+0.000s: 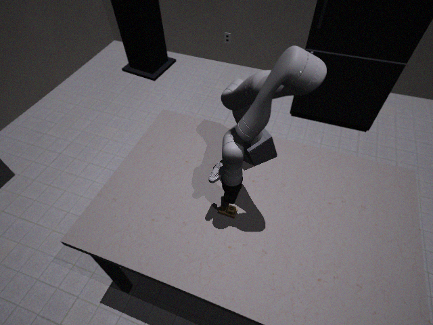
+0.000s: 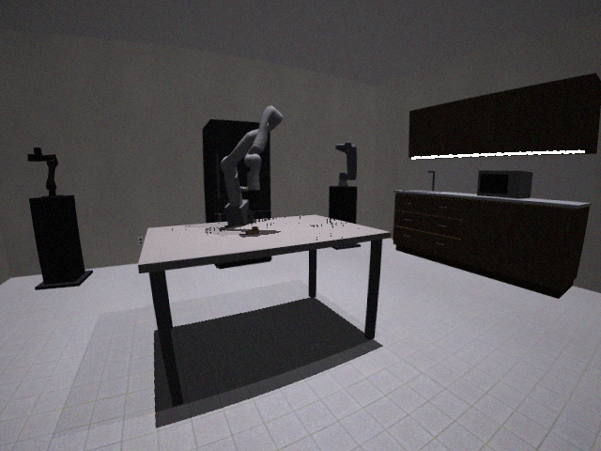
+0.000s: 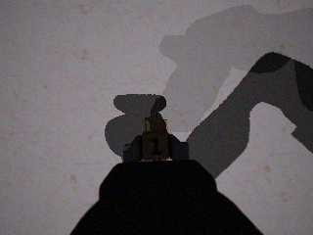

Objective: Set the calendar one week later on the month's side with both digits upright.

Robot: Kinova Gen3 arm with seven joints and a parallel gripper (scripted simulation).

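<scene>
Right now the wooden tray is 1 cm to the left of my hand and 8 cm below it. Round my hand: wooden cube (1 cm below).
</scene>
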